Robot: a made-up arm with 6 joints. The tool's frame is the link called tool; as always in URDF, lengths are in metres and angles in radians. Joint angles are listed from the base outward. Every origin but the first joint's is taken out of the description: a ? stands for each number. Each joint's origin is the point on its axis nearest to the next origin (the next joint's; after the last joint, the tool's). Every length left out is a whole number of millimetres.
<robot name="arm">
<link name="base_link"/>
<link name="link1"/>
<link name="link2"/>
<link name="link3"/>
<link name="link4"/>
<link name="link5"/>
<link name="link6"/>
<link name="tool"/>
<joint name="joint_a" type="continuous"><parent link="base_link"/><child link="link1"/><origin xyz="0.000 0.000 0.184" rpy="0.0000 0.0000 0.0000"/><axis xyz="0 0 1"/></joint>
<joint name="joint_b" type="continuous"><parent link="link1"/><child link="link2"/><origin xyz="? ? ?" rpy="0.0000 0.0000 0.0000"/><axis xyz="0 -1 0"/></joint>
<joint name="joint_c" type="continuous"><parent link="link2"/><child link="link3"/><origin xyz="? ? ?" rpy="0.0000 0.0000 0.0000"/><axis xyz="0 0 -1"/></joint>
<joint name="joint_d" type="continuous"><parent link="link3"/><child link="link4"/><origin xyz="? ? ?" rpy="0.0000 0.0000 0.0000"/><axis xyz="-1 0 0"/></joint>
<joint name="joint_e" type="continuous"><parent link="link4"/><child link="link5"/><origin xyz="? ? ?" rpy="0.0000 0.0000 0.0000"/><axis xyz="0 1 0"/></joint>
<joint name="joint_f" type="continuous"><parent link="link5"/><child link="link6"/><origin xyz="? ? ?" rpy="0.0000 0.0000 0.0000"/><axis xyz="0 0 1"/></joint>
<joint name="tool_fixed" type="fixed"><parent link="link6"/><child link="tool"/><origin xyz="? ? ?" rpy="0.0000 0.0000 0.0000"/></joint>
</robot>
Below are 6 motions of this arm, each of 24 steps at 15 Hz.
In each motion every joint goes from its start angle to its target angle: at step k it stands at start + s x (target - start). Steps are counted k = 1, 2, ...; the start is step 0. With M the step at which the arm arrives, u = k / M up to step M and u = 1 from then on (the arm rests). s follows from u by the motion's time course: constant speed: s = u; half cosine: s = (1 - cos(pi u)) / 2; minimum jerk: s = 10 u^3 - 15 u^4 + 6 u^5.
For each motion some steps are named. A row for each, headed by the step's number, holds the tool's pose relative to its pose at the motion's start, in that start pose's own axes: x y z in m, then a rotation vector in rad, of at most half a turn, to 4 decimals.
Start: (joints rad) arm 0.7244 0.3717 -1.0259 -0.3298 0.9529 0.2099
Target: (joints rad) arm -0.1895 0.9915 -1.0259 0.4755 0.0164 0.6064
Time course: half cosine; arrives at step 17
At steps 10, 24:
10: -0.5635 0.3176 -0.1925 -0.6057 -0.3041 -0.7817
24: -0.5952 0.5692 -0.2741 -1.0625 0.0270 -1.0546

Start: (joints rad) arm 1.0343 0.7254 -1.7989 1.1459 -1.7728 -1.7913
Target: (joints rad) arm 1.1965 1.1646 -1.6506 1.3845 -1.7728 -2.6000
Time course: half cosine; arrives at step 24
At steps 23, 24:
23: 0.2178 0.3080 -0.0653 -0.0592 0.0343 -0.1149
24: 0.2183 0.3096 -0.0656 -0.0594 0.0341 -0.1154

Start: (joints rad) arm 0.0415 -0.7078 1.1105 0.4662 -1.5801 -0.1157
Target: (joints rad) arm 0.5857 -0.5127 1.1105 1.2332 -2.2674 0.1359
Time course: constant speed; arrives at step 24
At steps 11, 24:
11: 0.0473 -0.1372 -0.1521 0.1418 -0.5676 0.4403
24: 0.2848 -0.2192 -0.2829 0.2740 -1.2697 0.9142

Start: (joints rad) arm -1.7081 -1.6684 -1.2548 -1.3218 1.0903 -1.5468
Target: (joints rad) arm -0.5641 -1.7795 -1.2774 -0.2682 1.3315 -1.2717
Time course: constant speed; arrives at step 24
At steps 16, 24:
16: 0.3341 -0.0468 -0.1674 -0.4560 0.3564 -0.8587
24: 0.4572 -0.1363 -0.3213 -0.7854 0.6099 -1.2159

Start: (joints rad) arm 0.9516 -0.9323 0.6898 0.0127 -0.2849 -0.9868
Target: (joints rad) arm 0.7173 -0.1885 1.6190 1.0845 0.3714 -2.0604
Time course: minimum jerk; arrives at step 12
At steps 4, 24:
4: -0.0051 0.1088 0.0714 -0.1353 -0.0838 -0.4363
24: 0.3819 0.2296 0.1071 -1.1512 -0.1323 -2.0124

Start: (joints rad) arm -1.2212 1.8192 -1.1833 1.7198 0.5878 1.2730
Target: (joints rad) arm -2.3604 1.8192 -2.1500 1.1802 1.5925 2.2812
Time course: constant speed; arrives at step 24
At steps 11, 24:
11: 0.3257 0.0449 0.1488 -0.1447 0.2498 0.8990
24: 0.7735 0.5033 0.0176 0.0199 1.0189 1.9476

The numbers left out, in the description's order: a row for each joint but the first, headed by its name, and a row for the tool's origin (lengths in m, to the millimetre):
joint_b: 0.089 0.168 0.000
joint_c: 0.339 0.000 -0.166
joint_d: 0.194 -0.068 0.000
joint_e: 0.000 -0.195 -0.101
joint_f: -0.047 0.000 0.324
tool: -0.188 -0.057 0.000

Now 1 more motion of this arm.
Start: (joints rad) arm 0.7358 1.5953 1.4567 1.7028 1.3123 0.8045
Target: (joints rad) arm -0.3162 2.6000 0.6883 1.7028 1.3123 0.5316
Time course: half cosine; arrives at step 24
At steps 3, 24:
3: -0.0267 -0.0156 -0.0079 0.0206 -0.0568 0.0090
24: -0.2257 -0.0914 -0.8715 0.5775 -1.7465 -0.2178

